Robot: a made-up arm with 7 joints. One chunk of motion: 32 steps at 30 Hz.
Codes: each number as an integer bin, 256 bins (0 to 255) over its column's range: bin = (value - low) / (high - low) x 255, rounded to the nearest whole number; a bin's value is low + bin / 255 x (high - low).
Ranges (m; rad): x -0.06..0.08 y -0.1..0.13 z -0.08..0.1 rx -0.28..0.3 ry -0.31..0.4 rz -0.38..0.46
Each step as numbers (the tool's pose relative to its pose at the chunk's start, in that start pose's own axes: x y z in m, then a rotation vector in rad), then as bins.
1 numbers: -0.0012 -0.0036 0.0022 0.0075 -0.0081 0.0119
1 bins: 107 107 116 126 108 119
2 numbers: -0.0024 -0.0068 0.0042 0.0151 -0.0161 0.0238
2 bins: 105 103 119 130 106 123
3 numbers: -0.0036 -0.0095 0.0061 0.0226 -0.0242 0.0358
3 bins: 103 100 122 133 103 126
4 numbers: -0.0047 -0.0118 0.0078 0.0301 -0.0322 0.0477
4 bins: 101 98 124 136 100 130
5 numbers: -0.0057 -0.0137 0.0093 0.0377 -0.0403 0.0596
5 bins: 99 96 127 140 97 133
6 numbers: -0.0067 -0.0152 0.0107 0.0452 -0.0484 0.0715
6 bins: 97 94 128 143 94 137
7 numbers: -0.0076 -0.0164 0.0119 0.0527 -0.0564 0.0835
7 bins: 95 93 130 146 91 141
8 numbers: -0.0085 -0.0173 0.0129 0.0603 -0.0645 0.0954
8 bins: 94 92 132 150 88 144
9 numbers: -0.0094 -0.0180 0.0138 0.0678 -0.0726 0.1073
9 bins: 92 91 133 153 85 148
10 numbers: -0.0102 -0.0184 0.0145 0.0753 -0.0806 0.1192
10 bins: 91 90 134 156 82 152
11 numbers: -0.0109 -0.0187 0.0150 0.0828 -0.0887 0.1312
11 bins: 89 90 135 160 79 155
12 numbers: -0.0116 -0.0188 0.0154 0.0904 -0.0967 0.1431
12 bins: 88 90 135 163 77 159
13 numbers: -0.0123 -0.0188 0.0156 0.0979 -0.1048 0.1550
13 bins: 87 90 135 166 74 162
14 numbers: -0.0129 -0.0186 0.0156 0.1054 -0.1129 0.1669
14 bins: 86 90 135 169 71 166
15 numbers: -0.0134 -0.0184 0.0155 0.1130 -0.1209 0.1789
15 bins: 85 90 135 173 68 170
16 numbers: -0.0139 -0.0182 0.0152 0.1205 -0.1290 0.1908
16 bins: 84 91 135 176 65 173
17 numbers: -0.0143 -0.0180 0.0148 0.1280 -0.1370 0.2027
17 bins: 83 91 134 179 62 177
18 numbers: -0.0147 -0.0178 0.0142 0.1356 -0.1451 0.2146
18 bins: 83 91 133 183 59 181
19 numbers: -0.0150 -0.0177 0.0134 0.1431 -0.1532 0.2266
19 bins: 82 91 132 186 56 184
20 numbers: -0.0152 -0.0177 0.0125 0.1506 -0.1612 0.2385
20 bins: 82 91 131 189 53 188
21 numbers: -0.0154 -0.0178 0.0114 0.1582 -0.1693 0.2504
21 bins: 81 91 129 193 51 191
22 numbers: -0.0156 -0.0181 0.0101 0.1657 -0.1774 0.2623
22 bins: 81 91 128 196 48 195
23 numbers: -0.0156 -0.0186 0.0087 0.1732 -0.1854 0.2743
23 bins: 81 90 126 199 45 199
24 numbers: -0.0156 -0.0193 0.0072 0.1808 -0.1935 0.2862
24 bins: 81 89 124 203 42 202
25 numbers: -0.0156 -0.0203 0.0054 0.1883 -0.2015 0.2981
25 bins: 81 88 121 206 39 206
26 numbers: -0.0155 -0.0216 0.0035 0.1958 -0.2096 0.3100
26 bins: 81 87 118 209 36 209
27 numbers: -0.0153 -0.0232 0.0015 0.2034 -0.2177 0.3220
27 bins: 81 85 115 213 33 213
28 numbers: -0.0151 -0.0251 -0.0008 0.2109 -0.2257 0.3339
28 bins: 82 83 112 216 30 217
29 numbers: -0.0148 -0.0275 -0.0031 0.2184 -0.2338 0.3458
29 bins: 82 80 109 219 27 220
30 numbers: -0.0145 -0.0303 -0.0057 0.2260 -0.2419 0.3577
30 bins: 83 77 105 222 24 224
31 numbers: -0.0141 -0.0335 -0.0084 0.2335 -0.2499 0.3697
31 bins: 84 74 101 226 22 228
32 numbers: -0.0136 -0.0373 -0.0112 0.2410 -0.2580 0.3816
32 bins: 85 70 97 229 19 231
